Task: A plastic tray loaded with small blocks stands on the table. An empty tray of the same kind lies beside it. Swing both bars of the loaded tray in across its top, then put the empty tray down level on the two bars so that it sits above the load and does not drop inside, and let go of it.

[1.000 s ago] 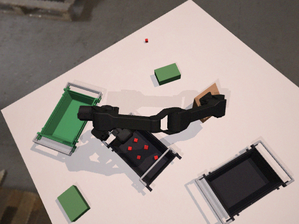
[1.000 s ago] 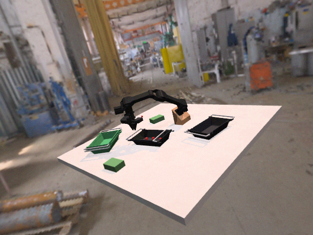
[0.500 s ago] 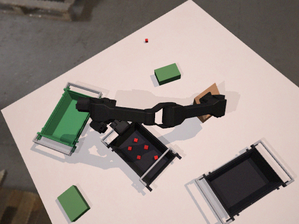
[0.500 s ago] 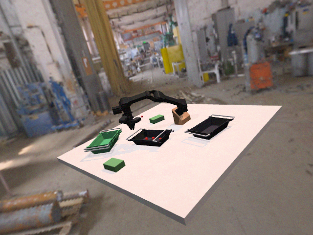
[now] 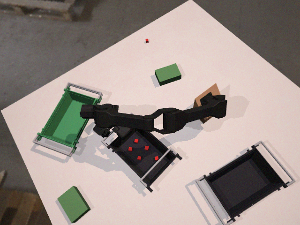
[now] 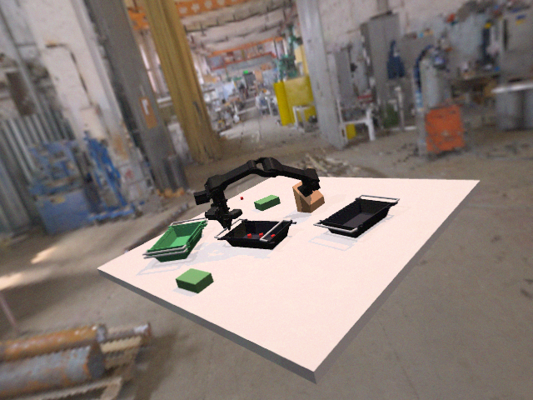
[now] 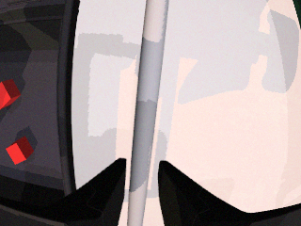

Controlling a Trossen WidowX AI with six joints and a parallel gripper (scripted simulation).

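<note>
Now: the black tray 52 cm to the left of my gripper tip and 28 cm behind it.
</note>
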